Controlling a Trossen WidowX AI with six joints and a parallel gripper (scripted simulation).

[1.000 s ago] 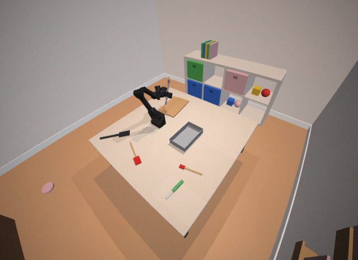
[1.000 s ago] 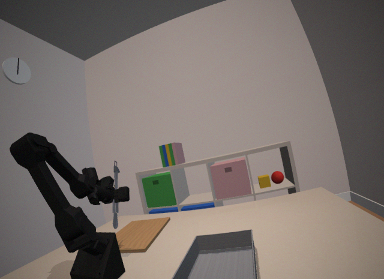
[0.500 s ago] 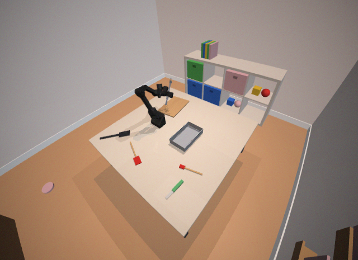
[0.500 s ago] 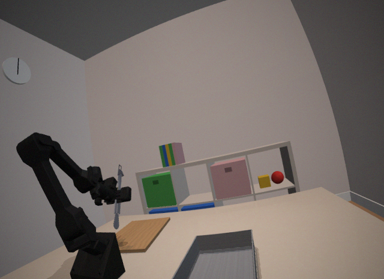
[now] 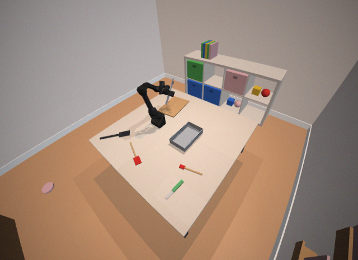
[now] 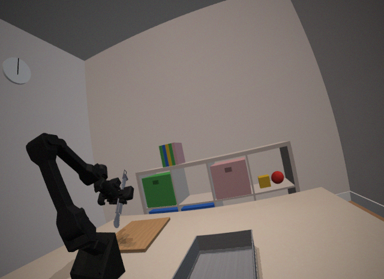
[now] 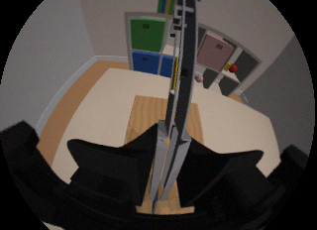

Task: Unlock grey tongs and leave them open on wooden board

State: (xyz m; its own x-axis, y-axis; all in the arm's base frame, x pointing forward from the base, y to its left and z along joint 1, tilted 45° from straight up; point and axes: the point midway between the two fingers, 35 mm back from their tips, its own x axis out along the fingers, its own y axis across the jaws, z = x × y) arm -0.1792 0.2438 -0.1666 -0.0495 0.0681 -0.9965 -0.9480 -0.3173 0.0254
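Right now my gripper tip is 40 mm short of the wooden board, 10 mm to the left of it and 150 mm above it. Round my gripper tip: black spatula 20 mm behind, 760 mm to the right, 150 mm below; grey roasting tin 530 mm ahead, 260 mm to the right, 130 mm below.
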